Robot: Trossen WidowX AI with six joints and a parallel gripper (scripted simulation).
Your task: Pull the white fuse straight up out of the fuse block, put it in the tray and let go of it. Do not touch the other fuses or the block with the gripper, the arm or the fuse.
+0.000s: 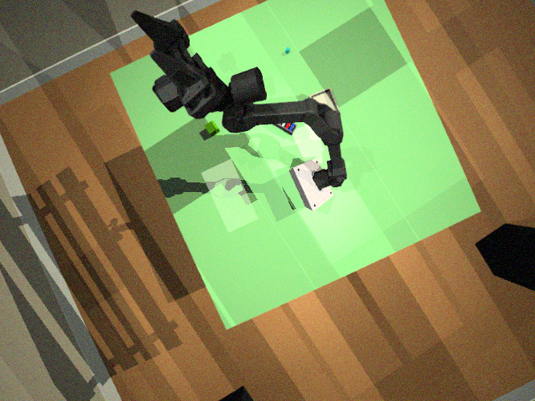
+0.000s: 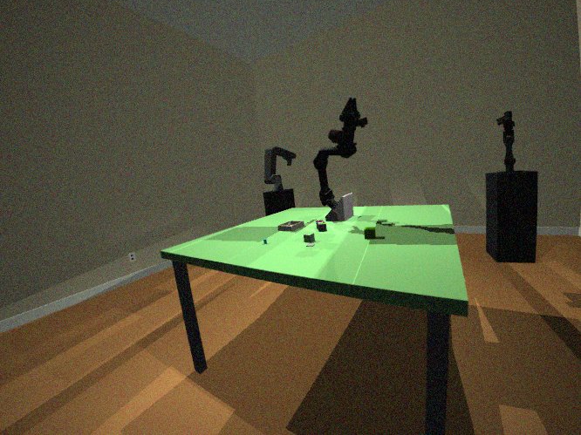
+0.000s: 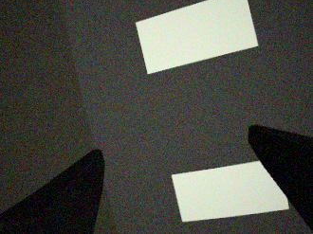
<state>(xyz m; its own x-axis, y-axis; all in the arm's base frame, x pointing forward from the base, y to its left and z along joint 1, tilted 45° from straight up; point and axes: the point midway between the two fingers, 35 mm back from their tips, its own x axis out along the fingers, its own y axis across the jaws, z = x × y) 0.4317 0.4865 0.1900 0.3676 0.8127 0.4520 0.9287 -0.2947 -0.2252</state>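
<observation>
The white fuse lies 610 mm below my gripper tip, 240 mm to the right of it and 80 mm behind it. Round my gripper tip: green fuse: 610 mm below, 230 mm to the right, 60 mm behind; then red fuse: 610 mm below, 250 mm to the right, 100 mm behind; then yellow fuse: 610 mm below, 220 mm to the right, 50 mm behind.
</observation>
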